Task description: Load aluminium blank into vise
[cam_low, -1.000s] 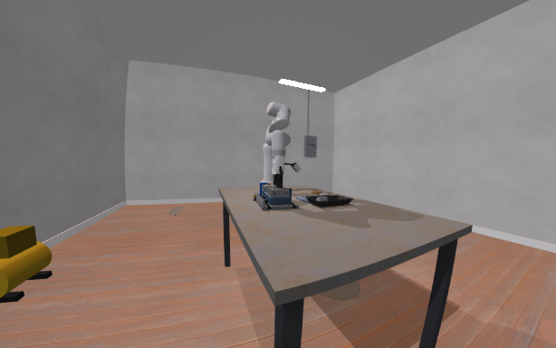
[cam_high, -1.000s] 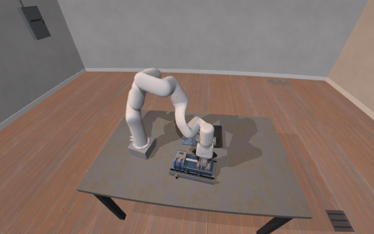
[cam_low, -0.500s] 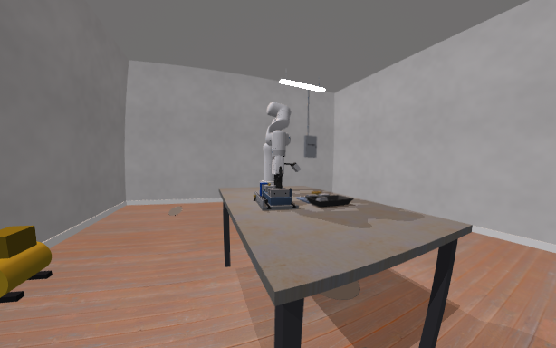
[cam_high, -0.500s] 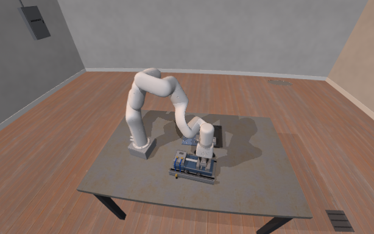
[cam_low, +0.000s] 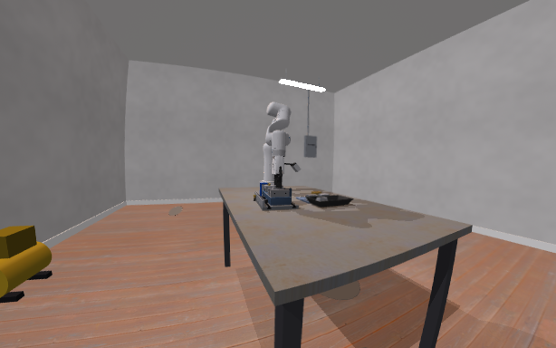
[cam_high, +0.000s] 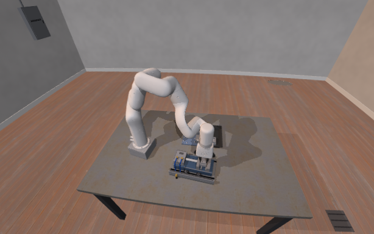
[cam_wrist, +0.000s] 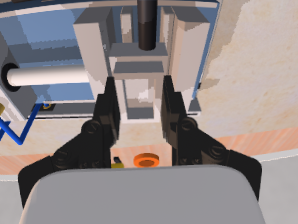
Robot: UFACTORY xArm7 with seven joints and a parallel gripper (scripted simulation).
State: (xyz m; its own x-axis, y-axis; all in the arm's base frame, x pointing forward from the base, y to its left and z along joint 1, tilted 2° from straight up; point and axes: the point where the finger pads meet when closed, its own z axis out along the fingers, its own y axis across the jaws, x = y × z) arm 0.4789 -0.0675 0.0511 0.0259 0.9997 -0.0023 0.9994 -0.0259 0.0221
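Now: the white piston rod 8 cm behind my hand and 4 cm below it. From my hand the other things lie so: brass blank (33 cm to the left, 17 cm behind, 10 cm below); vise (8 cm below, 6 cm behind).
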